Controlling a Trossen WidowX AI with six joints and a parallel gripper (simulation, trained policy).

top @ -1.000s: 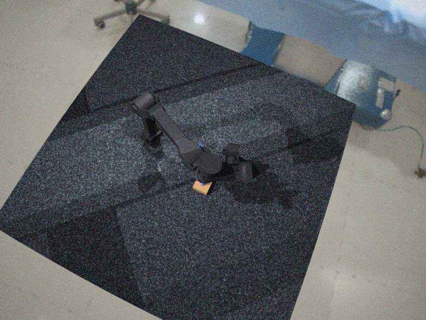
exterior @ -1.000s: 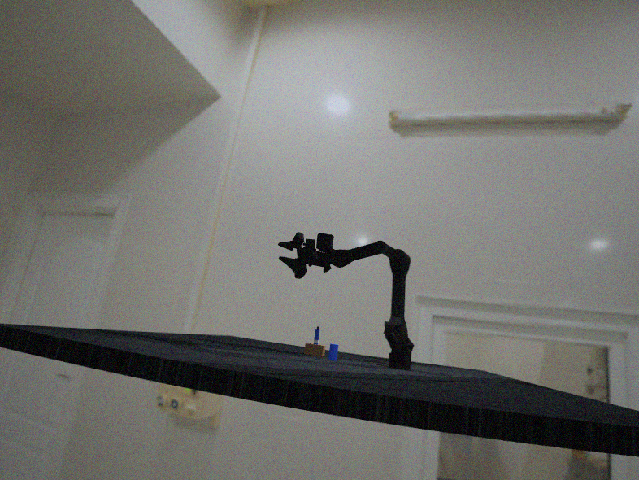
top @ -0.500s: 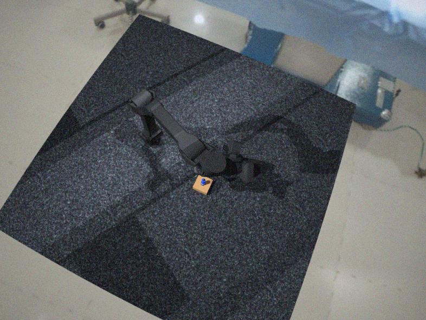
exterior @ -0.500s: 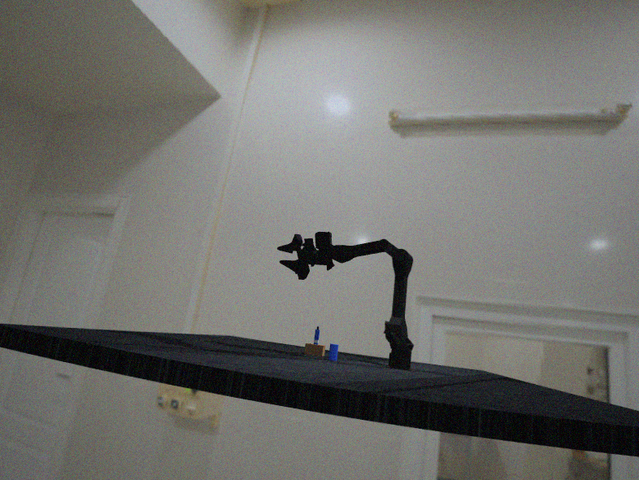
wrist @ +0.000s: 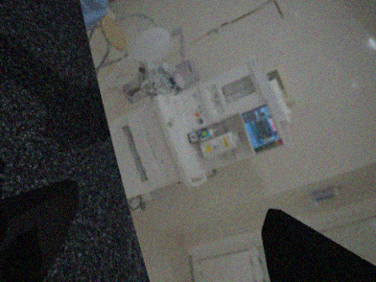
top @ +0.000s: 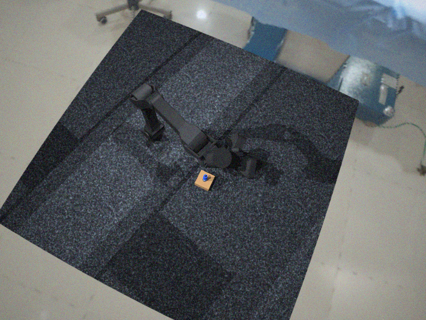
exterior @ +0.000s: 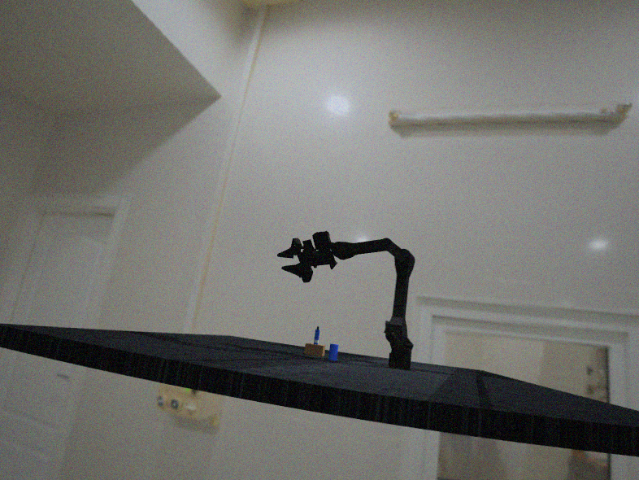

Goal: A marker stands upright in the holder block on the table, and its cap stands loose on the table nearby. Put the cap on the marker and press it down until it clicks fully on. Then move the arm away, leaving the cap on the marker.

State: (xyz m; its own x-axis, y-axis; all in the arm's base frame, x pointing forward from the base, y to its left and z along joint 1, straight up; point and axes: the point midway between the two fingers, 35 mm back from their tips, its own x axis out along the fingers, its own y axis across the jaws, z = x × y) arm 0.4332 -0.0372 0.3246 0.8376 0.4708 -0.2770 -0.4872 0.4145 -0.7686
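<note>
My gripper tip is now 240 mm past the blue cap, 70 mm to the right of it and 290 mm above it. The rest, counted from my gripper tip: blue marker: 160 mm behind, 70 mm to the right, 240 mm below; then holder block: 160 mm behind, 70 mm to the right, 300 mm below.
</note>
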